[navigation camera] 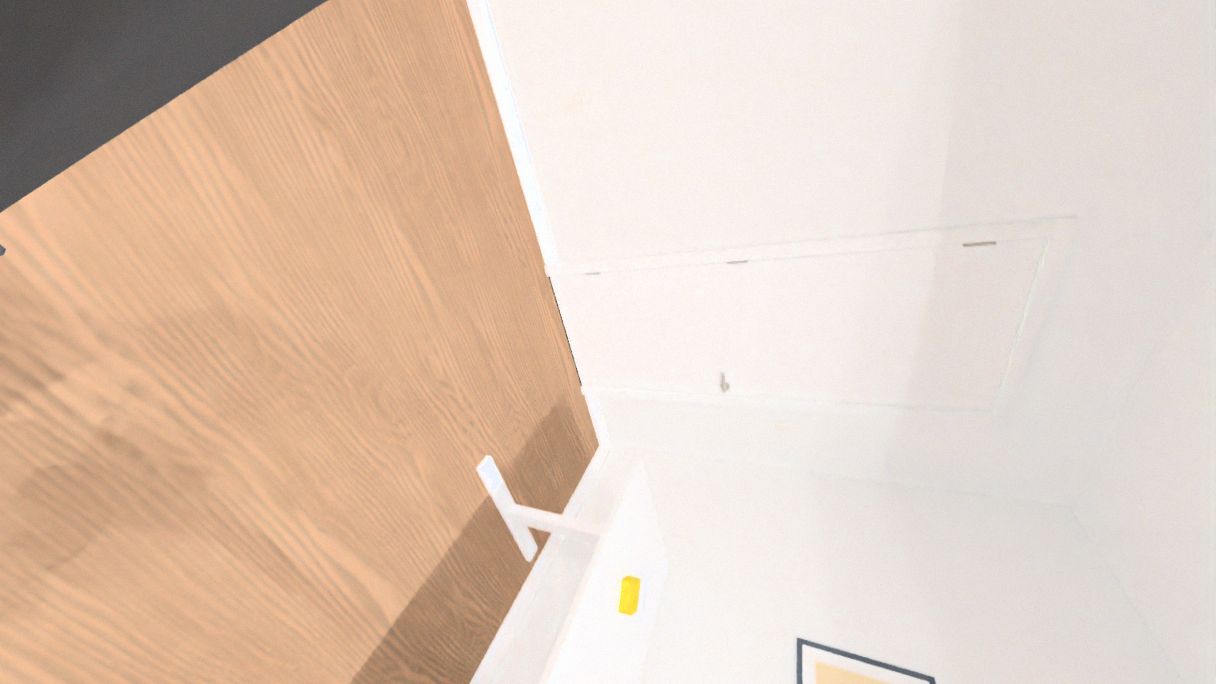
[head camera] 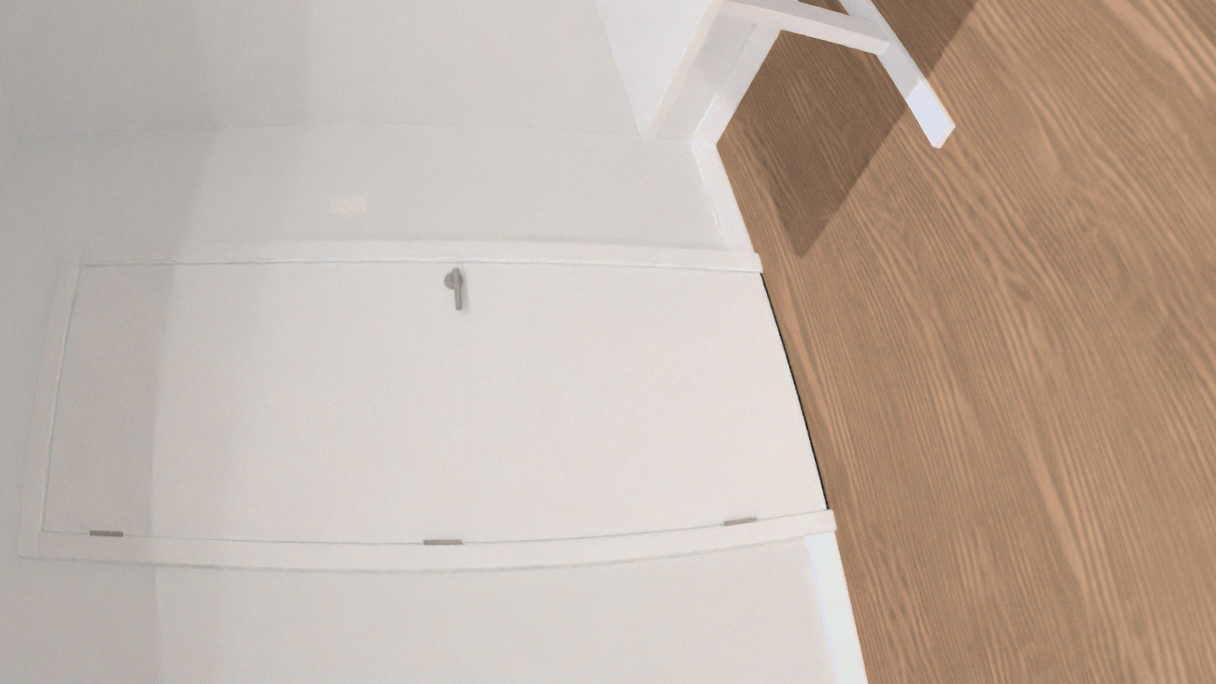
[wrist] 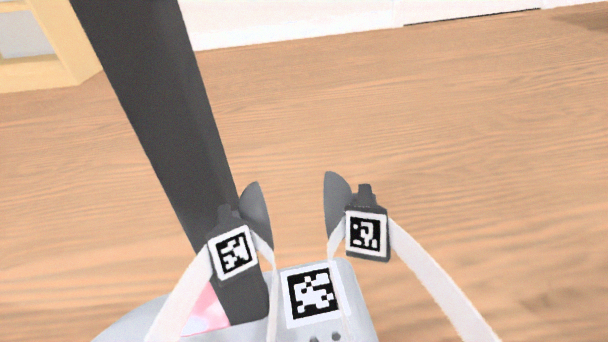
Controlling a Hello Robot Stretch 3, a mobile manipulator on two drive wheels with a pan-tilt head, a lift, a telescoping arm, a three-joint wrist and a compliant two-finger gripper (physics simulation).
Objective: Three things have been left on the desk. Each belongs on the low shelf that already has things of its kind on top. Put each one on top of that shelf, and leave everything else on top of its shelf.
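Frame: origin at the robot's base, x ahead, y left, z up, level; centimetres.
Seen in the pictures: gripper, fingertip midpoint: (wrist: 295,200).
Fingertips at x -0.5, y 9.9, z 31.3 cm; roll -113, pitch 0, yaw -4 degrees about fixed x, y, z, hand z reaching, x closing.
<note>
A point is followed by its place in that frame.
A yellow block (navigation camera: 629,595) {x 142.9, y 48.5, z 75.3 cm} lies on the white desk (navigation camera: 600,639) {x 137.3, y 32.8, z 72.1 cm} at the lower middle of the navigation view. An end of the desk (head camera: 659,51) {x 127.5, y 72.8, z 72.1 cm} also shows at the top of the head view. Other things on the desk do not show. Part of a light wooden shelf (wrist: 75,55) {x -87.4, y 163.4, z 11.5 cm} stands at the top left of the wrist view; its top is out of view. My gripper (wrist: 295,200) {x -0.5, y 9.9, z 31.3 cm} is open, with floor showing between its fingertips. It is beside the dark mast and away from desk and shelf.
A closed white door (head camera: 425,382) {x 123.2, y 167.1, z 102.0 cm} (navigation camera: 807,331) {x 118.6, y 167.7, z 131.8 cm} with a grey handle (head camera: 457,289) {x 145.8, y 159.0, z 92.6 cm} is in the wall near the desk. A desk foot (head camera: 931,114) (navigation camera: 501,501) stands out over the wooden floor. A framed picture (navigation camera: 867,659) {x 199.3, y 68.1, z 152.3 cm} hangs on the wall. The dark mast (wrist: 160,110) {x -6.6, y 11.6, z 37.7 cm} crosses the wrist view.
</note>
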